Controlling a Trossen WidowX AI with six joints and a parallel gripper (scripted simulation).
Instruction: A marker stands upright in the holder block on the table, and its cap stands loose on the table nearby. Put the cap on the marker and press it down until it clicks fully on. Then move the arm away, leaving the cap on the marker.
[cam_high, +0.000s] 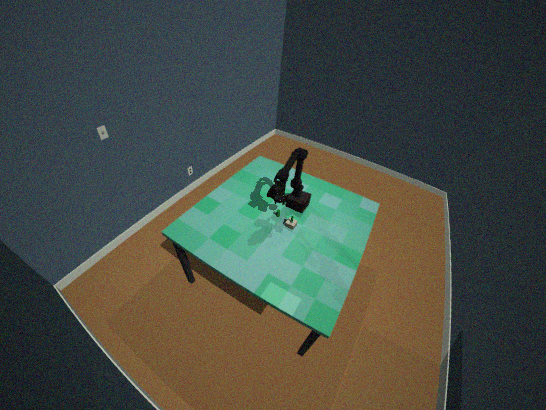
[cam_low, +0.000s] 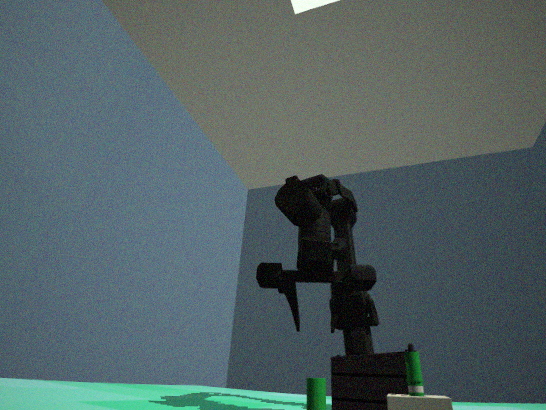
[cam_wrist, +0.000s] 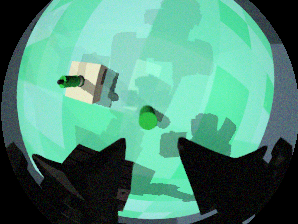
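Now: the green cap 90 mm below my gripper tip. Round my gripper tip: green marker: 50 mm ahead, 130 mm to the left, 40 mm below; pale holder block: 50 mm ahead, 130 mm to the left, 100 mm below.
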